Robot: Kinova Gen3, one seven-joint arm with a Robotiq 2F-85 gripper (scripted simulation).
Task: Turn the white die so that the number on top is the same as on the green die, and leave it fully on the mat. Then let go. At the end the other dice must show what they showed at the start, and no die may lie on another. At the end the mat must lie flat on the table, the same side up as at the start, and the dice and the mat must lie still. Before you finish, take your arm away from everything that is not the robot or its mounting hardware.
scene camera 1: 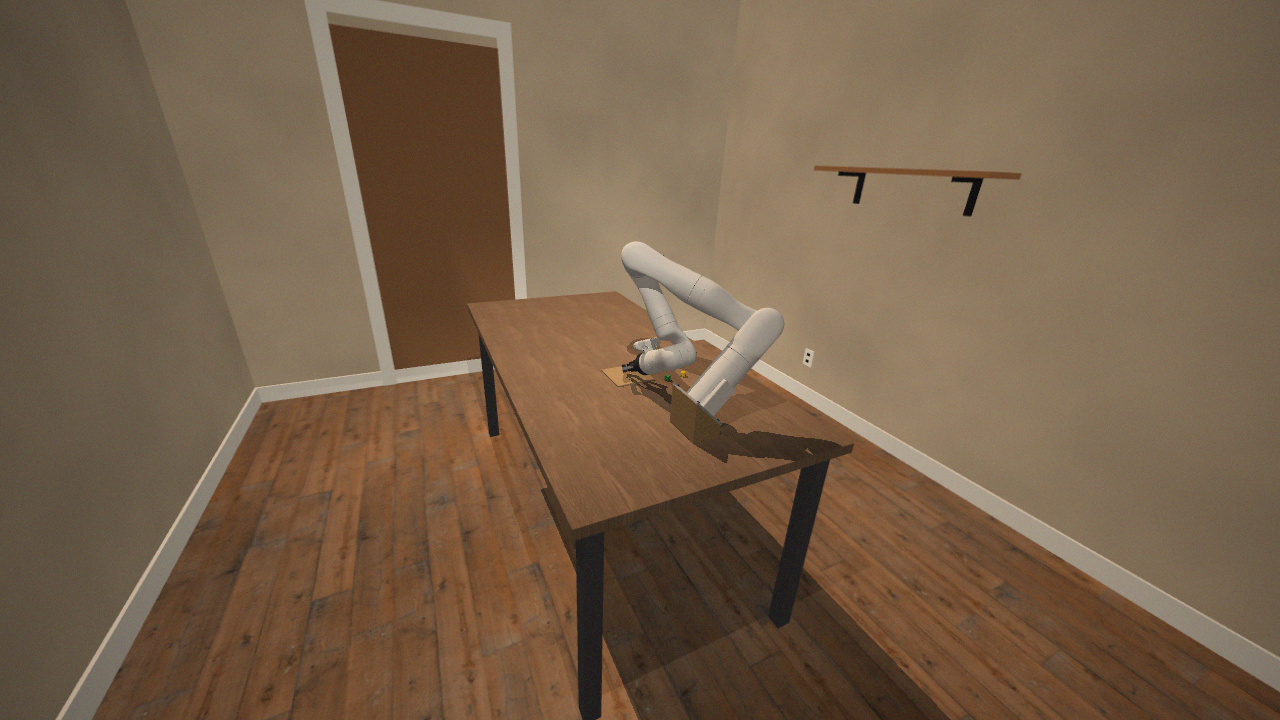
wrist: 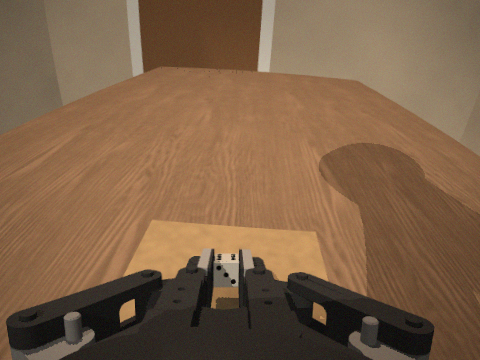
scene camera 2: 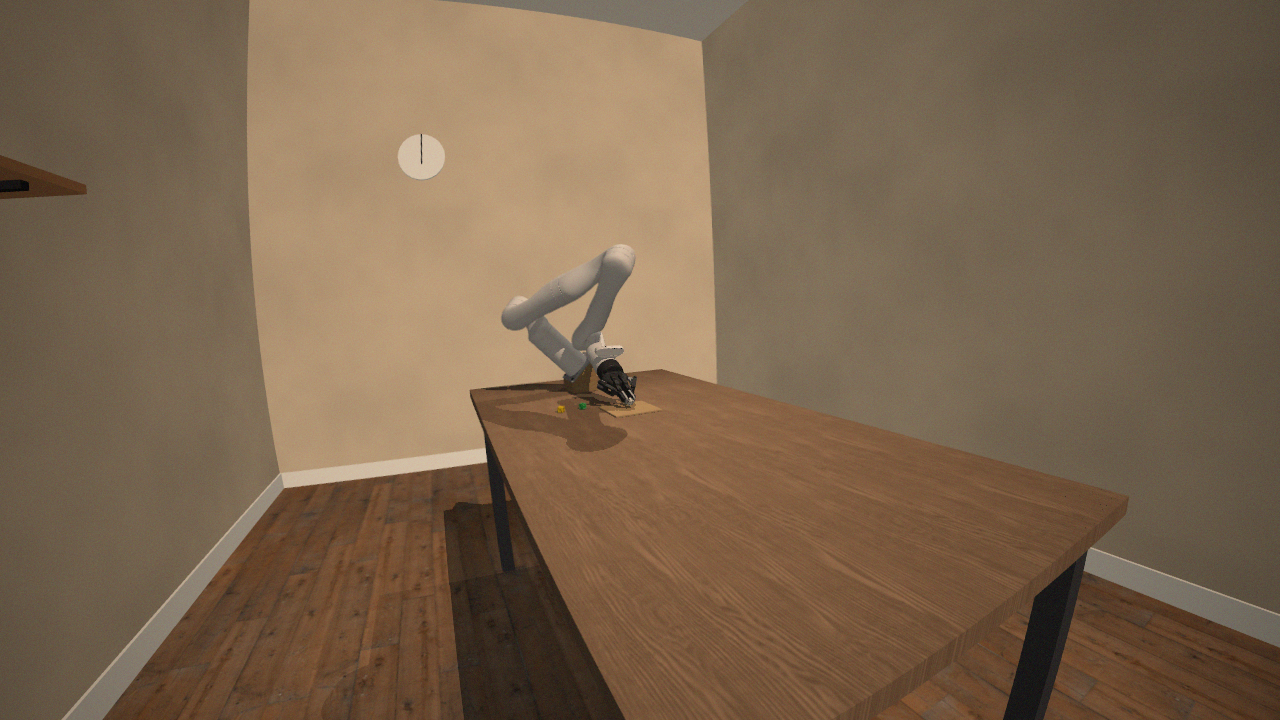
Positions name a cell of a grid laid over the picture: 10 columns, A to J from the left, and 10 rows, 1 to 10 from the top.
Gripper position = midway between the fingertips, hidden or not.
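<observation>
A tan mat (wrist: D7) is visible to me. So is my gripper (scene camera 2: E6), and the wrist view shows me that same gripper (wrist: E8) as well.
</observation>
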